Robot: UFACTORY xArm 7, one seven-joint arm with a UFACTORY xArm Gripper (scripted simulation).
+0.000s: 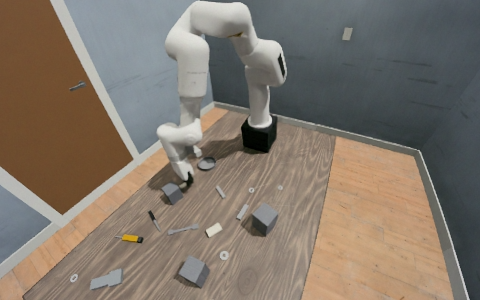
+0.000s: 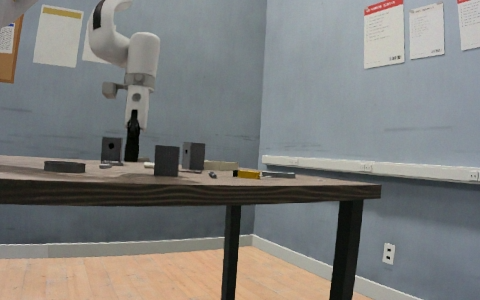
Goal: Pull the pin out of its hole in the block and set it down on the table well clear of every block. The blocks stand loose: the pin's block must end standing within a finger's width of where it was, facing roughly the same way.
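Observation:
A grey block [image 2: 166, 163] is in view, along with my gripper [image 2: 130, 161].

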